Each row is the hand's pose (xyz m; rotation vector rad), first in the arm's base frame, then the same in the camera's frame.
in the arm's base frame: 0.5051 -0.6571 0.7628 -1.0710 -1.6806 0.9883
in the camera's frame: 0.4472 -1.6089 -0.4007 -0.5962 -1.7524 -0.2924
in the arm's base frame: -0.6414 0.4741 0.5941 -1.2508 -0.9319 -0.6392
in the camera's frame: -0.4285 -0.6328 0.5494 -0.3105 -0.3818 -1.2923
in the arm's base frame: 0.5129 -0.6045 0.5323 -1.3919 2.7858 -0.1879
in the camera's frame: 0.5301 -1.3933 -0.4517 -0.6208 2.2056 1.0004
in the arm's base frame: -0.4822 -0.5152 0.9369 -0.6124 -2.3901 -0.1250
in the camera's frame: -0.5175 -1.3776 -0.1982 -0.3827 -1.9344 -1.5546
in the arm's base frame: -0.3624 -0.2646 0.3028 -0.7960 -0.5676 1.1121
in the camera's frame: -0.1818 -0.7737 -0.2428 0.0130 -1.0463 0.3159
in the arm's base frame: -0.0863 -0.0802 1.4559 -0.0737 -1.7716 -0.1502
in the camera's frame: -0.2360 -1.7745 0.4170 0.4986 -1.6249 -1.3606
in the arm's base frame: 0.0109 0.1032 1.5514 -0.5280 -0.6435 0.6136
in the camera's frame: -0.1468 -1.8137 0.6237 0.3747 -0.9467 -0.1295
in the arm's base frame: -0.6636 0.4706 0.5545 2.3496 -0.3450 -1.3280
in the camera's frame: -0.4383 -0.5931 0.5293 -2.1734 -0.0305 1.0815
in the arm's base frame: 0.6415 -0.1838 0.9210 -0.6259 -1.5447 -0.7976
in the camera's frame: 0.5955 -1.5973 0.0948 0.0714 -0.9275 -1.7783
